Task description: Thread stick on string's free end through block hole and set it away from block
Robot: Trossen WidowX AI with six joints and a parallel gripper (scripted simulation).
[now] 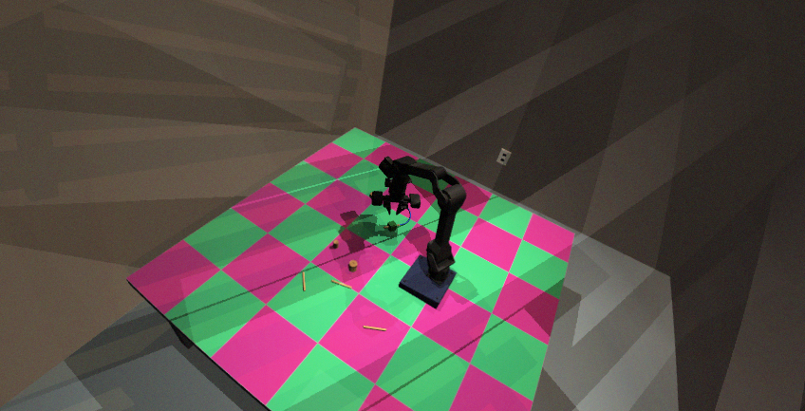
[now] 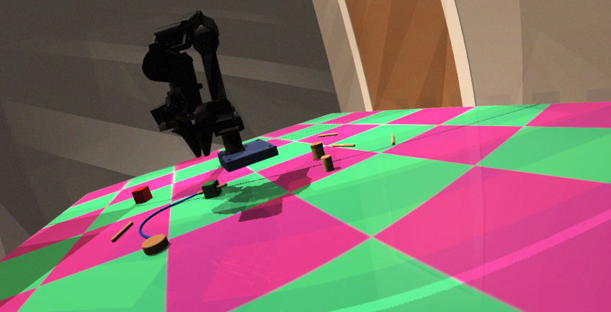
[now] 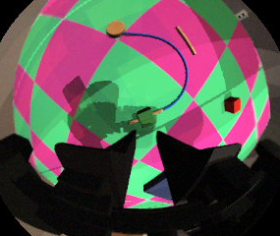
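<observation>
Now: gripper tip 1 cm to the left of the green block and 7 cm above it. Round my gripper tip: red cube 15 cm behind, 21 cm to the right, 7 cm below; then round wooden button 18 cm ahead, 9 cm to the right, 8 cm below.
</observation>
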